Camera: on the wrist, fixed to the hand. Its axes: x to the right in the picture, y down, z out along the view.
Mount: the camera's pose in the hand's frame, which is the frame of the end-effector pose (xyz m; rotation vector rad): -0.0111 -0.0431 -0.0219 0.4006 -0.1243 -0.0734
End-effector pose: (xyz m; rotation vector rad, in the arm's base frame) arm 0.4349 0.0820 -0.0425 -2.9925 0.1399 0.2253
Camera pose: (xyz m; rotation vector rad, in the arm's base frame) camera 0.4315 0.1223 -0.0138 -2.5727 0.0535 0.3306
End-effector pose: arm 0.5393 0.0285 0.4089 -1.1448 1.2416 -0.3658
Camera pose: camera 0.5310 0.0075 0.4531 -0.8551 0.9649 -0.5623
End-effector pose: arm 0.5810 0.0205 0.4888 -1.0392 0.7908 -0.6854
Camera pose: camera 0.5516 0.0037 0.5250 -0.7394 0.4826 -0.7957
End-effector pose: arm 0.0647 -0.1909 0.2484 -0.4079 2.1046 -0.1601
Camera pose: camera 0.0614 -0.2284 0.2808 -0.2461 1.8782 -0.5736
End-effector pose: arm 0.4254 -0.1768 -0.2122 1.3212 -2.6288 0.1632
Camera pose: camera 0.4692 -0.1898 -0.1928 -1.4994 2.5841 -0.6083
